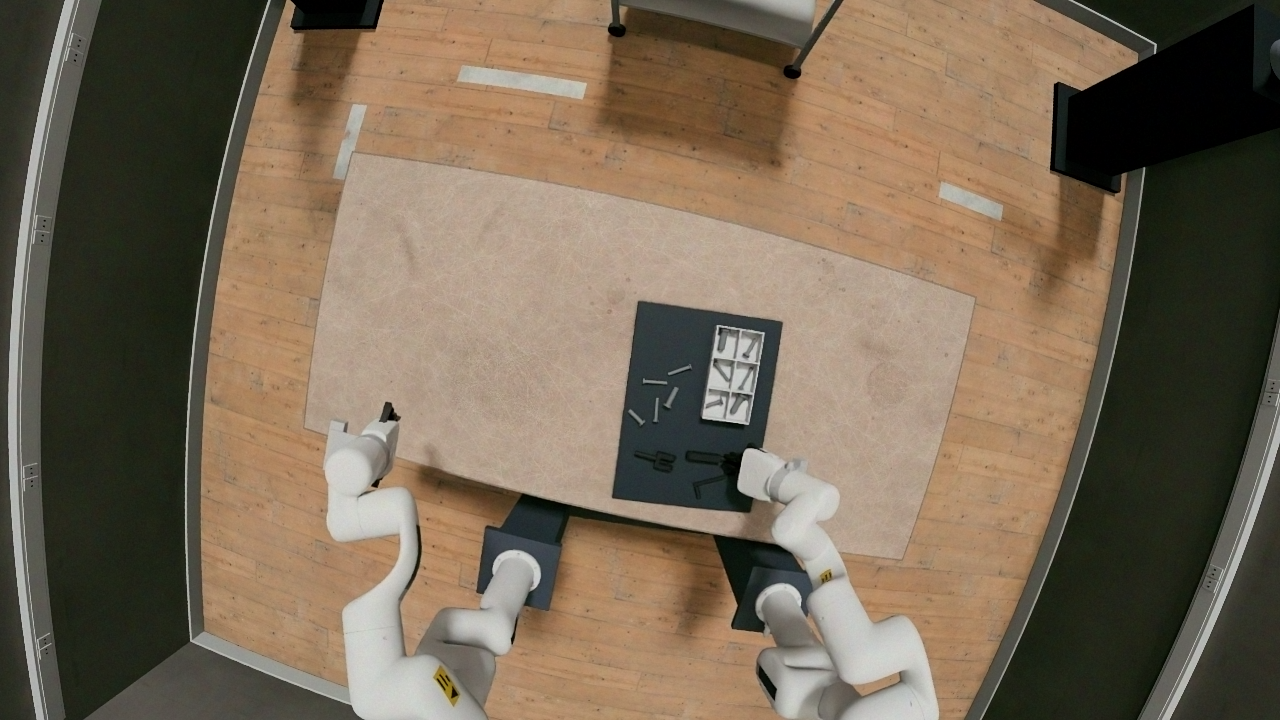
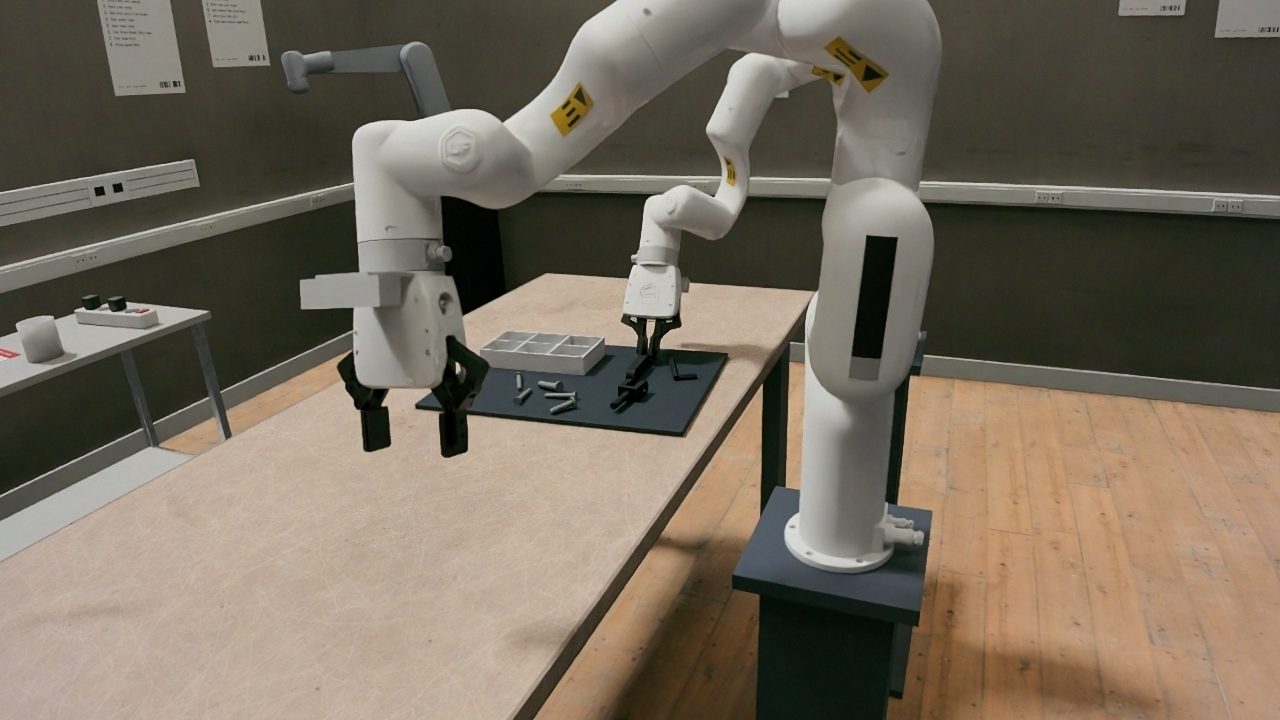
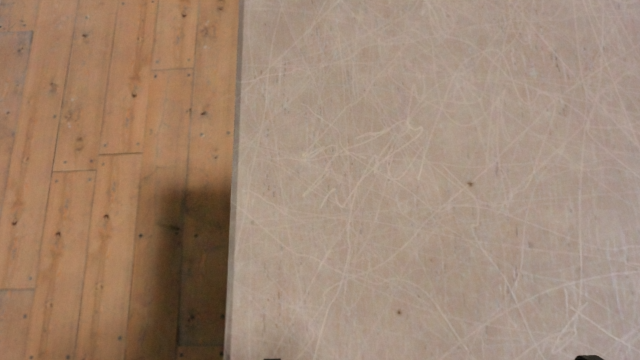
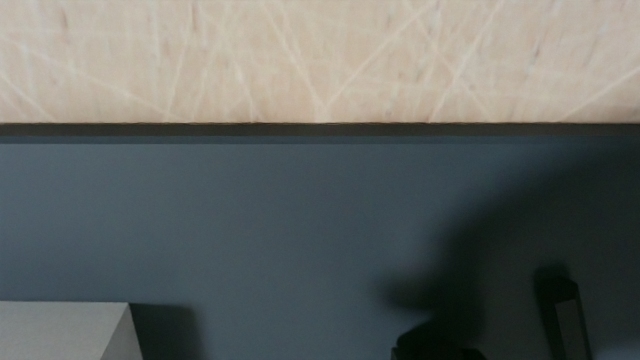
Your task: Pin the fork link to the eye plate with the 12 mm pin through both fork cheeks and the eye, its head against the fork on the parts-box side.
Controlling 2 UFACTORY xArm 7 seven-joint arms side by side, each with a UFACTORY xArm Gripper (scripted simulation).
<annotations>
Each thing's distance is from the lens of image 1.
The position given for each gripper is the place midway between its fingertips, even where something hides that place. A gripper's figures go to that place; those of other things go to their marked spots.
left gripper [image 1: 390, 437]: 1.05 m
right gripper [image 1: 727, 458]: 1.14 m
white parts box [image 1: 727, 359]: 1.10 m
</annotations>
